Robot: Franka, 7 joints.
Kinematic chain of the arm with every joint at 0, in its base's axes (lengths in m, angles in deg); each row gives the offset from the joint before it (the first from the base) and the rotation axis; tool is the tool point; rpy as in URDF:
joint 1: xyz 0 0 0.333 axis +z
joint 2: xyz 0 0 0 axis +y
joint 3: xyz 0 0 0.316 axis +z
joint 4: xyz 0.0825 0 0 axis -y
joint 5: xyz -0.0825 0 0.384 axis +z
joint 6: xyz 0 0 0 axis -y
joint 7: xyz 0.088 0 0 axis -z
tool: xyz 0 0 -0.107 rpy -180 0 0
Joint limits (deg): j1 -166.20..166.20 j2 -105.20..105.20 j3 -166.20..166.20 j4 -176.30..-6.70 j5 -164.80..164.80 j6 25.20..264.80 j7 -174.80..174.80
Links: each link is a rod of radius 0.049 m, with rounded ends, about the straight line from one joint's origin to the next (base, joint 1, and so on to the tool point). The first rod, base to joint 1, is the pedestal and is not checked.
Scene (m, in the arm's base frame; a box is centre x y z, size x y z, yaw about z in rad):
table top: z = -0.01
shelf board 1: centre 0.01 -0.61 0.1 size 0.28 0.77 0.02 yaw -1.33
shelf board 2: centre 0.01 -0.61 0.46 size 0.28 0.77 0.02 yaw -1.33
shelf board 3: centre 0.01 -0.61 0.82 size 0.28 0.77 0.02 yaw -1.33
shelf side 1: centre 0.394 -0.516 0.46 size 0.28 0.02 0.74 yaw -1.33
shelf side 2: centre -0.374 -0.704 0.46 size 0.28 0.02 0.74 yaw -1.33
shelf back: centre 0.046 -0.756 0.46 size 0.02 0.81 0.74 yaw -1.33
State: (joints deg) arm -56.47 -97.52 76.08 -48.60 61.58 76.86 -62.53
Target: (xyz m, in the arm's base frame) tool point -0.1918 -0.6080 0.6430
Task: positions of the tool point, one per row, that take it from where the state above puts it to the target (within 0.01 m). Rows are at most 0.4 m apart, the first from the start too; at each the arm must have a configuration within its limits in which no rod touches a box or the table.
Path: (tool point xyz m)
1: 0.2274 0.6753 0.5021
2: 0.3863 0.4445 0.7219
3: 0.4053 0.1227 0.8568
4: 0.2646 -0.1815 0.8825
5: 0.0136 -0.3653 0.8015
6: -0.2484 -0.3775 0.6430
7: -0.2304 -0.4989 0.6490
8: -0.1919 -0.6080 0.6430

